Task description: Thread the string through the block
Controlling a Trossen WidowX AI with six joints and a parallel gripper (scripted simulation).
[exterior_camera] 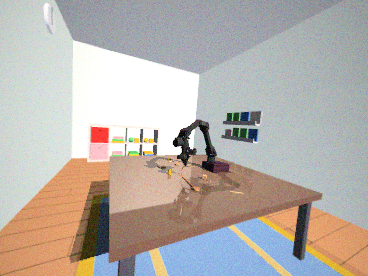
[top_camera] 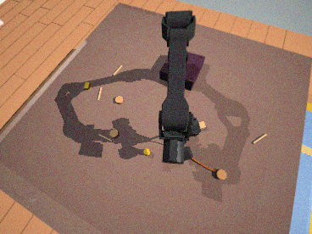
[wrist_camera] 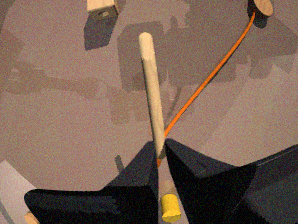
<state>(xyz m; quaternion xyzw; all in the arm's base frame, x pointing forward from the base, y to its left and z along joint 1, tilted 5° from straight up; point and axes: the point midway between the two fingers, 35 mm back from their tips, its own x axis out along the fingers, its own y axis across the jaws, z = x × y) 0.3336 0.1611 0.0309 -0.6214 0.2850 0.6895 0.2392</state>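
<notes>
Right now the small wooden block is 13 cm behind my gripper tip, 7 cm to the left of it and 7 cm below it. Round my gripper tip: yellow cylinder 10 cm ahead, 8 cm to the right, 6 cm below; thin wooden stick 1 cm behind, 1 cm to the left; yellow cube 4 cm behind, 55 cm to the right, 8 cm below.
</notes>
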